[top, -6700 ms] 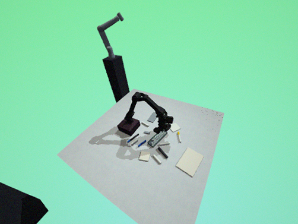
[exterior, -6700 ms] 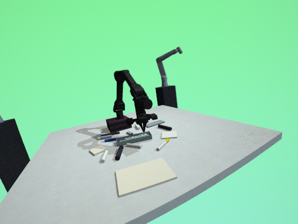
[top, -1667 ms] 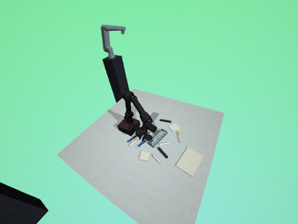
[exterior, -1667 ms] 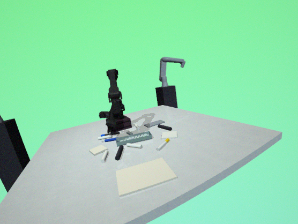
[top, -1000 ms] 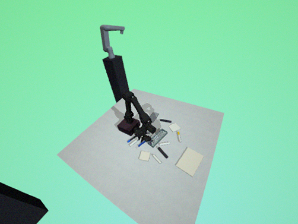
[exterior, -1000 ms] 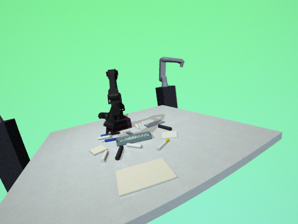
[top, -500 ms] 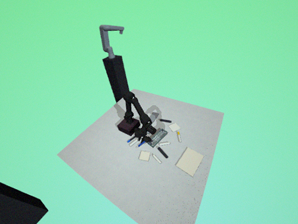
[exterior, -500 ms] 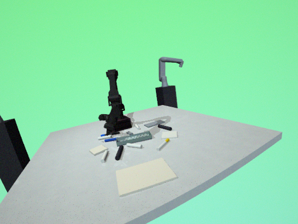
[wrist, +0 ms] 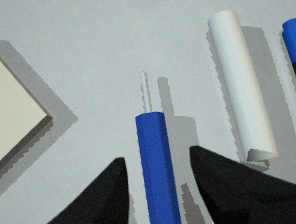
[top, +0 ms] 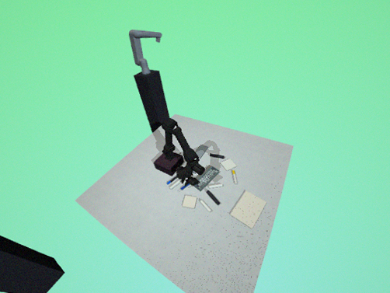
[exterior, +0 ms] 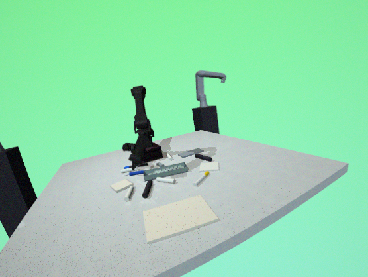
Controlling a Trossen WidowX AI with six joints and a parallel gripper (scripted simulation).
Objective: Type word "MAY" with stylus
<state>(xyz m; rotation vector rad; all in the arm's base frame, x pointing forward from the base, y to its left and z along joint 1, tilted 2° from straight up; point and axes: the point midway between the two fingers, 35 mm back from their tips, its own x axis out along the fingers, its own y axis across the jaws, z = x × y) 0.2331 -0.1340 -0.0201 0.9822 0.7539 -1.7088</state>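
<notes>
Now: gripper tip 10 mm to the left of the blue stylus and 30 mm above it. Round my gripper tip: grey plate (80 mm behind, 380 mm to the left, 30 mm below); then yellow-tipped pen (280 mm ahead, 260 mm to the left, 30 mm below).
</notes>
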